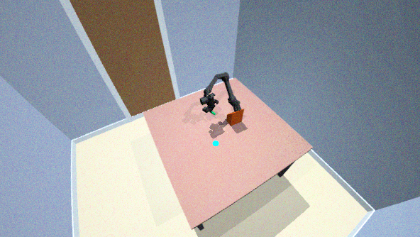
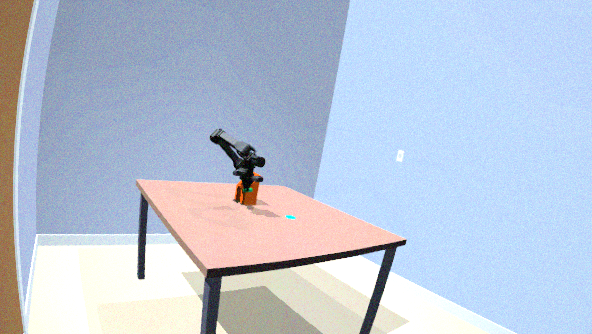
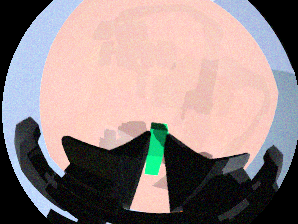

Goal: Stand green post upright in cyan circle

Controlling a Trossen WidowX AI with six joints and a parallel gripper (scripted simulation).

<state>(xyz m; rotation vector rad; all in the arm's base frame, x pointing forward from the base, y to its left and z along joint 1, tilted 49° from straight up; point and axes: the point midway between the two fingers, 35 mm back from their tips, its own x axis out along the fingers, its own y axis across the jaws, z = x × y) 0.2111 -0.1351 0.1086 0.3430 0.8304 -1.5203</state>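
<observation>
Right now my gripper tip is 20 mm to the right of the green post and 10 mm past it. The rest, counted from my gripper tip: cyan circle: 270 mm to the left, 130 mm below, 130 mm ahead.
</observation>
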